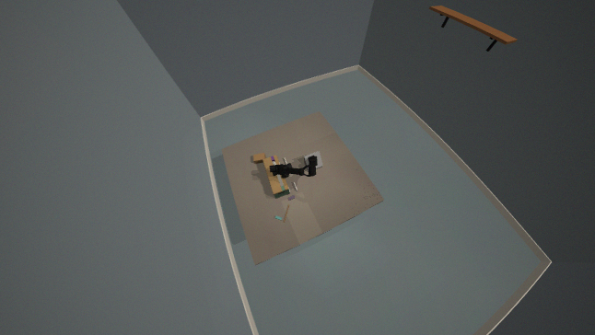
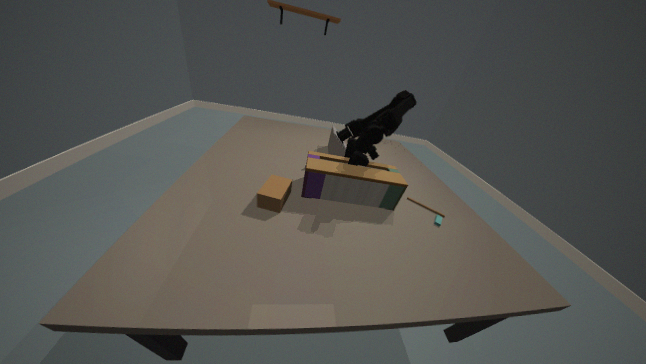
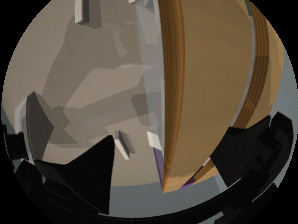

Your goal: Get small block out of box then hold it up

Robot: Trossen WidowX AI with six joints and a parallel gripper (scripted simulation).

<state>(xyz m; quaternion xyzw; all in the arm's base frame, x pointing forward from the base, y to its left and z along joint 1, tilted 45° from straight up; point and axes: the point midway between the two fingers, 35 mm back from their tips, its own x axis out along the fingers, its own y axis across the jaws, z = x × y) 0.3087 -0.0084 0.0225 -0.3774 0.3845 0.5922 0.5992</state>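
Right now my gripper tip is 50 mm short of the block and 20 mm to the left of it. The rest, counted from my gripper tip: purple piece 10 mm ahead, 260 mm to the left, 80 mm below; then thin stick 100 mm ahead, 380 mm to the left, 80 mm below; then teal head 180 mm ahead, 400 mm to the left, 80 mm below.
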